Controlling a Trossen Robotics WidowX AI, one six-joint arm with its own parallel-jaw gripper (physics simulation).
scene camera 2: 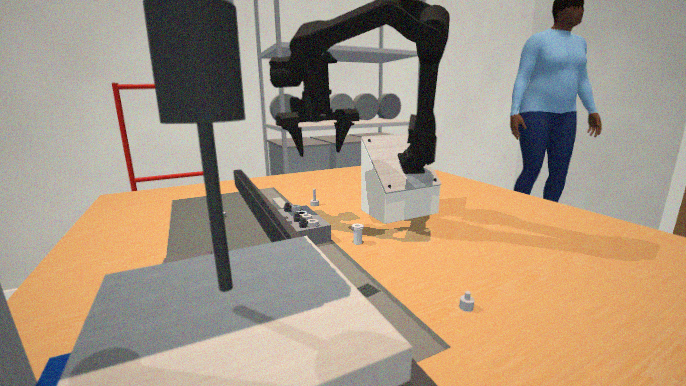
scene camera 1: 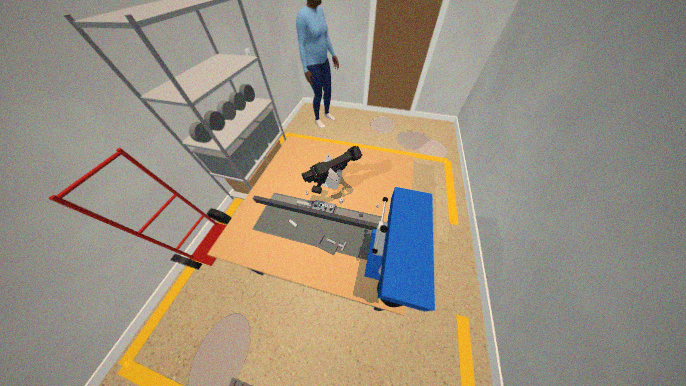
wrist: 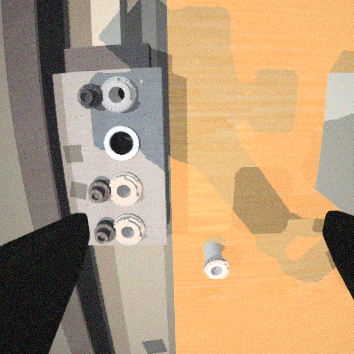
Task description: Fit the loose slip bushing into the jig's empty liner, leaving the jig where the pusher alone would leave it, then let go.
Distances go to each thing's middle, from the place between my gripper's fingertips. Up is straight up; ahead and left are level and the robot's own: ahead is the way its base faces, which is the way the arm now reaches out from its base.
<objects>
I see my gripper 15 cm above the jig (scene camera 2: 321, 234), 6 cm short of it and 2 cm to the right of it. The rest, counted from my hand: slip bushing (wrist: 215, 266) 16 cm below, 13 cm to the left, 4 cm behind.
</objects>
